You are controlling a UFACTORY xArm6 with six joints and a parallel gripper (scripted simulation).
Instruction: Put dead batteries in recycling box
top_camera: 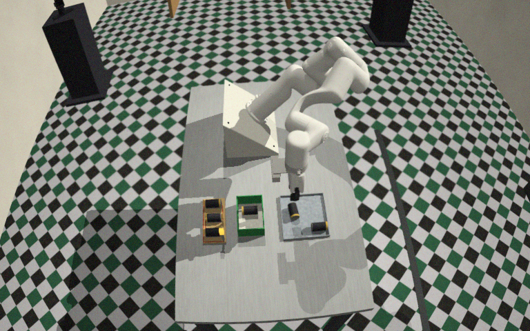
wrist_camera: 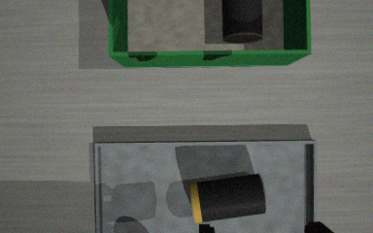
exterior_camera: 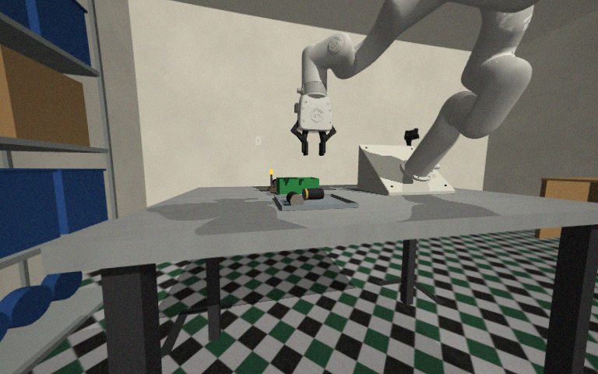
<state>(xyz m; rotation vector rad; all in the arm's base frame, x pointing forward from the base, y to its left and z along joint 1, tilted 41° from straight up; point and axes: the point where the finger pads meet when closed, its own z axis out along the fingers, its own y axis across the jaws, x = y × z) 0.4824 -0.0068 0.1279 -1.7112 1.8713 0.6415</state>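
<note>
Right now the grey tray is 20 mm ahead of my hand, 50 mm to the left of it and 150 mm below it. Round my hand: green recycling box 10 mm ahead, 160 mm to the right, 140 mm below.
</note>
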